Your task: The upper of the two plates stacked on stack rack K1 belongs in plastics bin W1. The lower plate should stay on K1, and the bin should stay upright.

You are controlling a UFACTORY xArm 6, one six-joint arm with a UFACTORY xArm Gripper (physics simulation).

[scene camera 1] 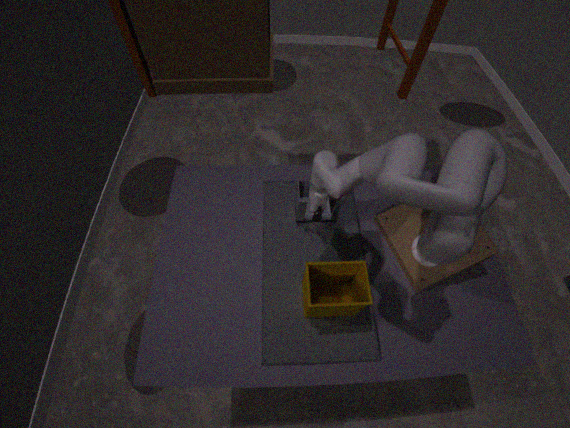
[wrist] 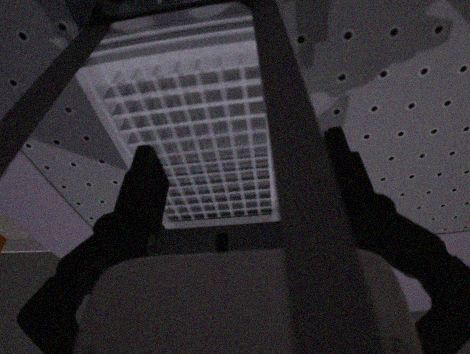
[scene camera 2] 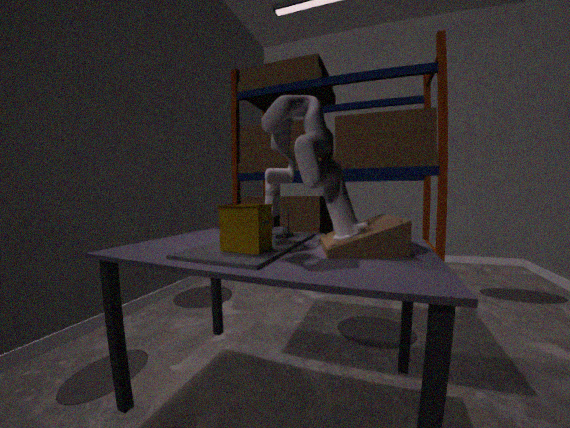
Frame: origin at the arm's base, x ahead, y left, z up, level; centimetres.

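Seen in the pictures: gripper, fingertip midpoint: (scene camera 1: 315,210) (wrist: 239,156) (scene camera 2: 273,227); arm's base, link origin: (scene camera 2: 349,235).
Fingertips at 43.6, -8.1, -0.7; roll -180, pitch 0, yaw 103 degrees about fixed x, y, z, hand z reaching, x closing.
Offsets run from my fingertips to a thing's top centre, as dx, dy, dz. Level surfaces: height alone.
Plastics bin W1, a yellow box @[-9.6, +31.0, +13.3] (scene camera 1: 334,311) (scene camera 2: 244,230), stands upright on the grey board. Stack rack K1 @[-0.2, -2.1, +10.3] (scene camera 1: 300,220) (wrist: 300,175) is dark with upright posts; it stands at the board's back end. A pale, grid-topped plate @[+0.7, -1.9, +0.1] (wrist: 210,125) lies in the rack in the wrist view. The lower plate cannot be told apart from it. My gripper (scene camera 1: 319,216) (wrist: 239,156) is open and empty, pointing down over the rack. In the wrist view the left finger overlaps the plate's left edge, and the right finger lies beyond the right-hand post. Its height above the plate is unclear.
The perforated grey board @[dz -4.6] (scene camera 1: 287,280) (scene camera 2: 200,257) (wrist: 405,120) lies on the purple table @[dz -5.9] (scene camera 1: 205,280) (scene camera 2: 395,280). The arm's wooden wedge base (scene camera 1: 400,235) (scene camera 2: 380,245) stands to the right. The bin is nearer scene camera 1 than the rack.
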